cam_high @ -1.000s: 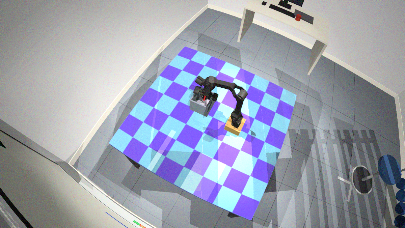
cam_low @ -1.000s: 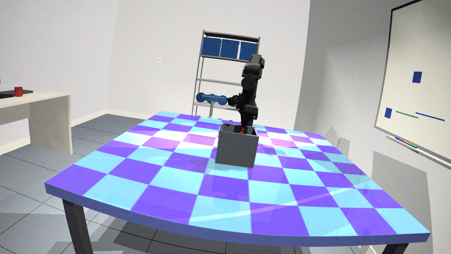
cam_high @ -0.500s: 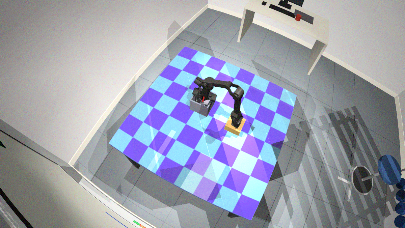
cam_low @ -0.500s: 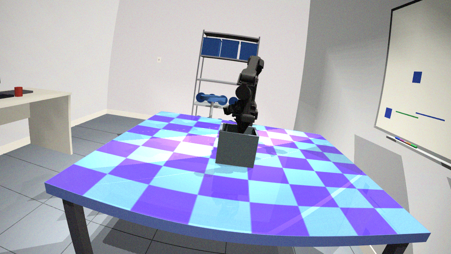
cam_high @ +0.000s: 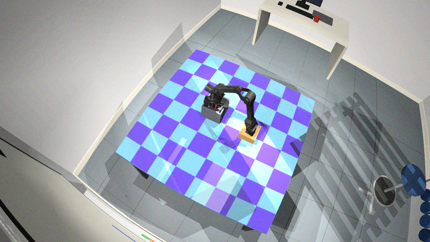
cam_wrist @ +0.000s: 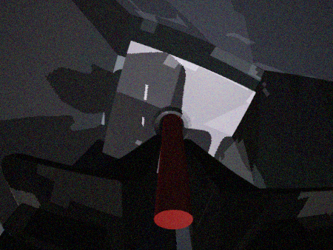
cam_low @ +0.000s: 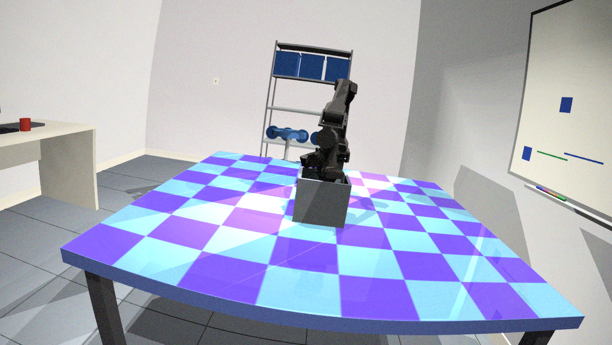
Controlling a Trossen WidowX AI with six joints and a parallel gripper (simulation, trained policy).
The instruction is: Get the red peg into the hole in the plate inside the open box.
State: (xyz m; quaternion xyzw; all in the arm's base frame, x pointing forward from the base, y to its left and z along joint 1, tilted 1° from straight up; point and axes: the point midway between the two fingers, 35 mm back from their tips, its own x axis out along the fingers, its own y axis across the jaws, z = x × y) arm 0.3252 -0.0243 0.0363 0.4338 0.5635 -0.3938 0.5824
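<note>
Now: gripper tip 1 cm to the left of the red peg. Round my gripper tip: plate: 1 cm to the right, 3 cm below.
</note>
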